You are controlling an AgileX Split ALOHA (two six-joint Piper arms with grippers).
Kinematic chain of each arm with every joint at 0, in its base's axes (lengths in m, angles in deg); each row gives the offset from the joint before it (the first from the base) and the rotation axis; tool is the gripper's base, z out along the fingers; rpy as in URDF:
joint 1: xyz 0 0 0.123 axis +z
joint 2: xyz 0 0 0 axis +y
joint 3: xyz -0.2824 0 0.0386 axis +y
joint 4: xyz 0.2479 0 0.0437 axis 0.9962 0 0.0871
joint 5: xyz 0 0 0 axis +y
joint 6: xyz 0.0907 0 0.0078 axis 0.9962 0 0.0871
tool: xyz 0 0 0 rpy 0 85 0
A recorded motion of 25 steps. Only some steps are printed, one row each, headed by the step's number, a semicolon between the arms.
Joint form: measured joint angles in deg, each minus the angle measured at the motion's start. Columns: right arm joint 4, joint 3, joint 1, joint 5, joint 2, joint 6; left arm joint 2, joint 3, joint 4, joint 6, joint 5, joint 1.
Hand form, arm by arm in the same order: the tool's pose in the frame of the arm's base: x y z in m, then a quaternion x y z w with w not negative. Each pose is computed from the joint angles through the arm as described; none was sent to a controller.
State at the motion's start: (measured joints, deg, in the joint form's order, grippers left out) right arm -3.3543 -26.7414 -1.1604 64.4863 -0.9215 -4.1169; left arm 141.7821 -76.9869 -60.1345 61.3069 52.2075 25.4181
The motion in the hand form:
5: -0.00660 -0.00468 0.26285 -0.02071 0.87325 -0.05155 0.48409; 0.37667 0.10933 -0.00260 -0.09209 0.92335 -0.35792 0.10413
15: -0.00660 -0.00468 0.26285 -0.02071 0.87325 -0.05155 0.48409; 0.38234 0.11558 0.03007 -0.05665 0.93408 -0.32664 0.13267
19: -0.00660 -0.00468 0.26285 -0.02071 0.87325 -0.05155 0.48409; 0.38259 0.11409 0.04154 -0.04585 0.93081 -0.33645 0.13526
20: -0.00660 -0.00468 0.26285 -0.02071 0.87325 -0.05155 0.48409; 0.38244 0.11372 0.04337 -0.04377 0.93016 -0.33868 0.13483
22: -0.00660 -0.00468 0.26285 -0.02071 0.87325 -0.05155 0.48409; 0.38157 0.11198 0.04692 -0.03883 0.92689 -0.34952 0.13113
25: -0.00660 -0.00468 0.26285 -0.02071 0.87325 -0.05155 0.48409; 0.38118 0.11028 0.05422 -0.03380 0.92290 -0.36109 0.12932
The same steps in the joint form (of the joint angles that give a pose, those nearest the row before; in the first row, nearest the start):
5: 0.00 0.00 0.00 0.00 0.00 0.00; -0.20 0.00 0.34 0.00 0.82 0.00
15: 0.00 0.00 0.00 0.00 0.00 0.00; -5.35 0.00 3.59 0.00 0.06 0.06
19: 0.00 0.00 0.00 0.00 0.00 0.00; -6.83 0.00 3.85 -0.05 2.13 0.06
20: 0.00 0.00 0.00 0.00 0.00 0.00; -7.05 0.00 3.95 -0.10 2.58 0.06
22: 0.00 0.00 0.00 0.00 0.00 0.00; -7.40 0.00 3.99 -0.16 4.23 0.06
25: 0.00 0.00 0.00 0.00 0.00 0.00; -8.23 -0.06 4.02 -0.52 6.18 0.06

